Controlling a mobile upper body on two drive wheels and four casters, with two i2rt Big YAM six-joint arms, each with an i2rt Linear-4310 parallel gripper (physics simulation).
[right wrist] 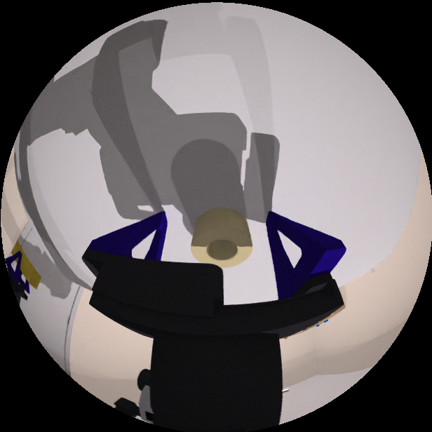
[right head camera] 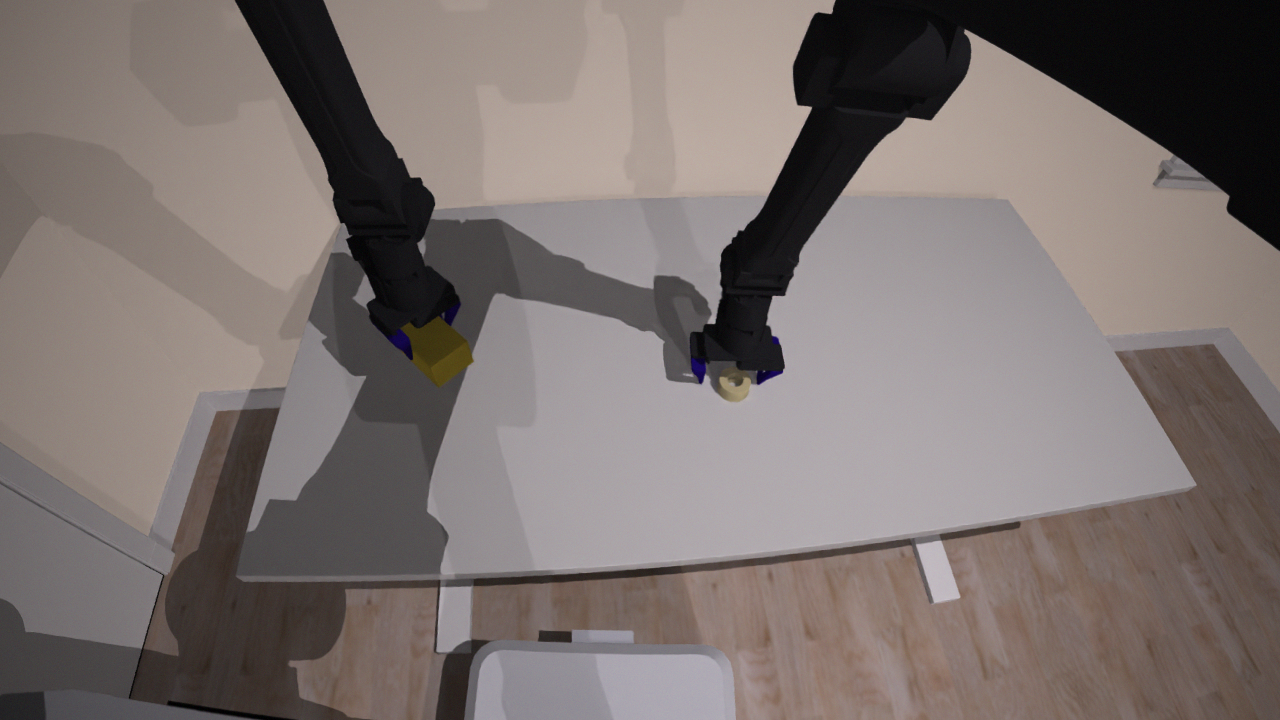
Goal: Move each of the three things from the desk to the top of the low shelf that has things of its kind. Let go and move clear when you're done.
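Frame: origin at the left arm's base, x ahead, y left, z up, level; centimetres.
Seen in the pictures: left gripper, between the fingertips: (right head camera: 427,344); right gripper, between the fingertips: (right head camera: 729,380).
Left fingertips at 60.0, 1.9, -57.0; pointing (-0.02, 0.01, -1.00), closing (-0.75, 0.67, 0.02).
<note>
Pixels of each thing's top centre, then the offset from my left fingertips to it, as dx, dy, dz. Level surfaces: height alone.
- yellow block, centre of its top: (right head camera: 427,334) -0.9, -1.1, +3.5
- pale yellow ring-shaped roll, centre of its top: (right head camera: 735,379) +2.0, -45.2, -9.5
- white desk, height of its surface: dz -12.0
A yellow block (right head camera: 438,350) (right wrist: 29,269) is held between the fingers of my left gripper (right head camera: 427,329), which is shut on it above the desk. A pale yellow ring-shaped roll (right head camera: 734,392) (right wrist: 221,225) with a round hole stands on the white desk (right head camera: 895,429) (right wrist: 340,150). My right gripper (right head camera: 736,371) (right wrist: 216,216) is open, its dark blue fingers on either side of the roll and apart from it. A third thing on the desk and the low shelves cannot be made out in these views.
A white rounded seat or lid (right head camera: 599,685) stands on the wooden floor at the near side of the desk. White desk legs (right head camera: 936,571) show below the near edge. A beige wall (right head camera: 554,134) runs behind the desk. A white cabinet-like panel (right head camera: 71,573) is at the lower left.
</note>
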